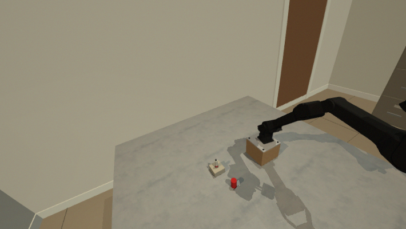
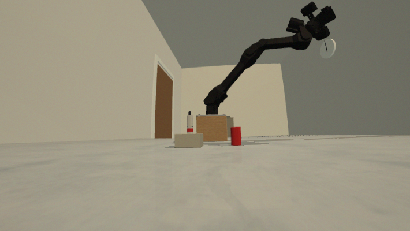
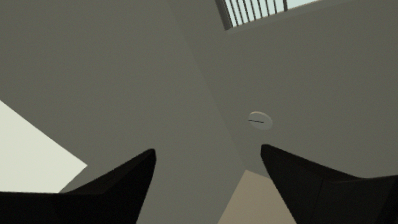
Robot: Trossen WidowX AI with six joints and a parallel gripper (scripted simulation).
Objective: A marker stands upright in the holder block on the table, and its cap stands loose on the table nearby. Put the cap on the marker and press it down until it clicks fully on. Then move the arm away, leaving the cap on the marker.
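My gripper tip is 60 cm above the marker cap, 48 cm to the left of it and 30 cm short of it. Also, from my gripper tip: holder block (61 cm below, 59 cm to the right, 35 cm ahead).
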